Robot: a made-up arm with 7 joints. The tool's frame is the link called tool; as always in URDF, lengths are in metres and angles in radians. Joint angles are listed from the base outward. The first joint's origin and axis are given. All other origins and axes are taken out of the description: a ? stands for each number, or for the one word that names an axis. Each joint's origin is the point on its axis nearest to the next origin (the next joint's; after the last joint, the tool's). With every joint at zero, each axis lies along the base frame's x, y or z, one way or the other. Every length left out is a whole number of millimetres.
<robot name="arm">
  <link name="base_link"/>
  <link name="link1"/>
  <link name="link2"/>
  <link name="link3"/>
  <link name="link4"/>
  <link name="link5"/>
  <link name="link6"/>
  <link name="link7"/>
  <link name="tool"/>
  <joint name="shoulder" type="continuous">
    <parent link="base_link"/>
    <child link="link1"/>
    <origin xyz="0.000 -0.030 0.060" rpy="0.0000 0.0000 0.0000"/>
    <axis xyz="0 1 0"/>
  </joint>
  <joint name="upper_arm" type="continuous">
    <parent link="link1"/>
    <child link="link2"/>
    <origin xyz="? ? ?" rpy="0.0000 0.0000 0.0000"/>
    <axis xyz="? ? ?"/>
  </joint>
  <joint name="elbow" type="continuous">
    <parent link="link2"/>
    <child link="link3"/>
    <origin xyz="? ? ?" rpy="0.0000 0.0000 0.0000"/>
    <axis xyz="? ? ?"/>
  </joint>
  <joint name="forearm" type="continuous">
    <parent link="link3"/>
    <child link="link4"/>
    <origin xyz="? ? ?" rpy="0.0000 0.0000 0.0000"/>
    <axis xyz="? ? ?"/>
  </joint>
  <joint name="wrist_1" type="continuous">
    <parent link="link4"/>
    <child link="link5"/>
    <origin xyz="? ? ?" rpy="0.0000 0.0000 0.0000"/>
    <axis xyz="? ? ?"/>
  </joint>
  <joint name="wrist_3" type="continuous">
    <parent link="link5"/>
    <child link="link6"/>
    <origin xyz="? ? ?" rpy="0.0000 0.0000 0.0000"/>
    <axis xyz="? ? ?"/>
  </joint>
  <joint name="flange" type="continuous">
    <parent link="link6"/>
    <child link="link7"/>
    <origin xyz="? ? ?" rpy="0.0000 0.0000 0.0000"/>
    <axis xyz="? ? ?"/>
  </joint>
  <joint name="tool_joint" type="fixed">
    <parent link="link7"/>
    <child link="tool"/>
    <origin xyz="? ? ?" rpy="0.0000 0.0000 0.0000"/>
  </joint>
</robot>
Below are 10 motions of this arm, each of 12 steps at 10 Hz.
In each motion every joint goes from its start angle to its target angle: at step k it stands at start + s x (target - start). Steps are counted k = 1, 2, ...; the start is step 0. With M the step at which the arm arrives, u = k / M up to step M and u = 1 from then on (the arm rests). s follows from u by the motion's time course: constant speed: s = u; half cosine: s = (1 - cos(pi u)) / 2; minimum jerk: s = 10 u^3 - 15 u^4 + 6 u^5.
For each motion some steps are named. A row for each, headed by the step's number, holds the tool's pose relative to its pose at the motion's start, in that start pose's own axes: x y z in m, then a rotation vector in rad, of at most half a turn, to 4 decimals.
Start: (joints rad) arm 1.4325 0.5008 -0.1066 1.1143 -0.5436 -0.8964 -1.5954
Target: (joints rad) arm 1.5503 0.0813 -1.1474 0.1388 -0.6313 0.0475 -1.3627
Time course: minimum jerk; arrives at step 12
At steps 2, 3, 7, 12:
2: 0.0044 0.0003 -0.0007 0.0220 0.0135 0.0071
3: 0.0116 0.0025 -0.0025 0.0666 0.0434 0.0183
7: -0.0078 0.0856 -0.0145 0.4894 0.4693 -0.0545
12: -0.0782 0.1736 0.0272 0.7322 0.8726 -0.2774

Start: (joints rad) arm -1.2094 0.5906 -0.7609 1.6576 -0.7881 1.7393 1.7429
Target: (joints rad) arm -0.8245 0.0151 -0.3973 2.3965 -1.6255 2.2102 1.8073
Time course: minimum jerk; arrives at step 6
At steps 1, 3, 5, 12:
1: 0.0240 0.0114 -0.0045 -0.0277 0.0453 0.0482
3: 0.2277 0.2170 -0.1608 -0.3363 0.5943 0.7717
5: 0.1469 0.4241 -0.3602 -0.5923 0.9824 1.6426
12: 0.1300 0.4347 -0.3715 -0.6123 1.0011 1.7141

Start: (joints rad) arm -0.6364 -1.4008 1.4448 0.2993 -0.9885 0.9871 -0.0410
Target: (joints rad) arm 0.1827 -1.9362 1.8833 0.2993 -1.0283 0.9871 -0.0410
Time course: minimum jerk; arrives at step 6
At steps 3, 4, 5, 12:
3: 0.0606 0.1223 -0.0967 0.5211 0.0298 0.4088
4: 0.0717 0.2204 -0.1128 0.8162 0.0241 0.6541
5: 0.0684 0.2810 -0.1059 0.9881 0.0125 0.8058
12: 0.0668 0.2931 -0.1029 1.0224 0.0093 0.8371

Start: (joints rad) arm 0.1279 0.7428 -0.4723 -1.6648 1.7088 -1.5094 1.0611
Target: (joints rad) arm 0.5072 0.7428 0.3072 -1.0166 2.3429 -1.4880 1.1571
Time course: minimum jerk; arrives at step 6
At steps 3, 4, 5, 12:
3: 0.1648 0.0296 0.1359 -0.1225 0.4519 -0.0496
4: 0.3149 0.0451 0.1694 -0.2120 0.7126 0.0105
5: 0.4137 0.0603 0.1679 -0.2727 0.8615 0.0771
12: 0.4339 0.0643 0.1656 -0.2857 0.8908 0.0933

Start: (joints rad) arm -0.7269 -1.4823 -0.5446 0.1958 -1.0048 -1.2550 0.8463
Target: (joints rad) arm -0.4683 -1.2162 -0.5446 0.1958 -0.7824 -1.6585 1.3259
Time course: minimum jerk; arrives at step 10
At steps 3, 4, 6, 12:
3: 0.0089 0.0213 0.0303 0.0001 0.0872 -0.0637
4: 0.0183 0.0443 0.0567 -0.0022 0.1607 -0.1330
6: 0.0436 0.1094 0.1091 -0.0177 0.2949 -0.3259
12: 0.0693 0.1767 0.1411 -0.0442 0.3603 -0.5180

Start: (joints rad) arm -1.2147 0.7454 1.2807 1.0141 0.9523 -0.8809 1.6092
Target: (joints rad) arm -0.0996 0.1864 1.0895 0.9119 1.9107 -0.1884 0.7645
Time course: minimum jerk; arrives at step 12
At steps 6, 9, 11, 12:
6: 0.6460 -0.0926 -0.0139 -0.2381 0.7972 0.6272
9: 0.9939 -0.0093 -0.3734 -0.0987 1.0750 1.5033
11: 1.0301 0.0410 -0.4759 -0.0052 1.0729 1.7392
12: 1.0314 0.0439 -0.4811 0.0003 1.0720 1.7514

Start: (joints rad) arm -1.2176 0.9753 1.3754 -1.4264 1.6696 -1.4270 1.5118
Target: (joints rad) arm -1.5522 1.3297 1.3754 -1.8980 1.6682 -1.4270 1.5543
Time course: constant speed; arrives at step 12
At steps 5, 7, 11, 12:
5: 0.1361 0.0650 0.0729 -0.1298 0.1116 0.1725
7: 0.1987 0.0934 0.0943 -0.1727 0.1672 0.2464
11: 0.3352 0.1540 0.1187 -0.2409 0.2955 0.4008
12: 0.3711 0.1699 0.1204 -0.2540 0.3308 0.4405

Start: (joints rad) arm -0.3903 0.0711 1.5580 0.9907 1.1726 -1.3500 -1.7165
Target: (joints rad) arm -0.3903 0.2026 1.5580 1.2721 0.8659 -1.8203 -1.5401
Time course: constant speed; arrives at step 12
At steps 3, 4, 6, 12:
3: -0.0242 -0.0097 0.0188 0.1402 0.0395 0.1800
4: -0.0313 -0.0129 0.0249 0.1887 0.0527 0.2387
6: -0.0442 -0.0191 0.0366 0.2880 0.0790 0.3544
12: -0.0739 -0.0338 0.0694 0.6033 0.1550 0.6868

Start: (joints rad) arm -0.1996 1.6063 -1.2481 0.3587 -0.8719 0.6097 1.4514
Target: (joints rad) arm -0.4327 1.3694 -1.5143 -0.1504 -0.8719 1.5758 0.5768
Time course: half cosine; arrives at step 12
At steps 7, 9, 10, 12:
7: -0.0403 -0.0841 0.0351 -0.3954 -0.4278 0.3351
9: -0.0666 -0.1150 0.0330 -0.5438 -0.6434 0.3769
10: -0.0769 -0.1262 0.0298 -0.5967 -0.7252 0.3795
12: -0.0857 -0.1357 0.0259 -0.6414 -0.7958 0.3764

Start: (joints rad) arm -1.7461 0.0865 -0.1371 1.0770 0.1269 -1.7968 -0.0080
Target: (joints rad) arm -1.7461 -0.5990 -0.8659 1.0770 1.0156 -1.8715 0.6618
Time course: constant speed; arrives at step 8
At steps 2, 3, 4, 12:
2: -0.0547 0.0139 0.0426 0.0985 0.1839 -0.1635
3: -0.0746 0.0209 0.0618 0.1545 0.2709 -0.2398
4: -0.0898 0.0268 0.0784 0.2145 0.3543 -0.3119
12: -0.1148 0.0359 0.1031 0.4878 0.6429 -0.5537

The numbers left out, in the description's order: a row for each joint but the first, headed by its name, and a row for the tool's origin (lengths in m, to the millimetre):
upper_arm: xyz 0.040 0.000 -0.010, axis 1 0 0
elbow: xyz 0.000 0.100 0.050, axis 0 0 1
forearm: xyz 0.210 -0.040 0.000, axis -1 0 0
wrist_1: xyz 0.000 -0.090 0.170, axis 0 0 1
wrist_3: xyz -0.110 -0.300 0.000, axis 0 -1 0
flange: xyz -0.100 0.000 -0.040, axis 1 0 0
tool: xyz 0.000 -0.080 0.080

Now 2 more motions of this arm.
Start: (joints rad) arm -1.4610 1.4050 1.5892 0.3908 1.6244 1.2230 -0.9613
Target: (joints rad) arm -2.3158 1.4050 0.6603 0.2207 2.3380 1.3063 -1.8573
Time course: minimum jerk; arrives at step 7
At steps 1, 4, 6, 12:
1: 0.0020 0.0037 -0.0043 -0.0067 -0.0051 0.0002
4: 0.0665 0.1264 -0.0842 -0.1964 -0.1499 -0.0256
6: 0.1088 0.2135 -0.0990 -0.3108 -0.2376 -0.0684
12: 0.1117 0.2197 -0.0992 -0.3186 -0.2435 -0.0720

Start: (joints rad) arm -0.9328 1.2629 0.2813 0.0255 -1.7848 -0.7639 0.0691
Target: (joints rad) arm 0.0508 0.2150 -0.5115 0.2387 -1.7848 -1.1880 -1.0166
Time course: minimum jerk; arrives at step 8
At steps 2, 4, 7, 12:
2: -0.0256 0.0434 -0.0445 -0.0171 -0.0885 -0.1511
4: -0.0003 0.2477 -0.1989 -0.0778 -0.3167 -0.7567
7: 0.2468 0.4041 -0.2947 -0.1423 -0.4279 -1.4706
12: 0.2568 0.4055 -0.2960 -0.1448 -0.4296 -1.4929

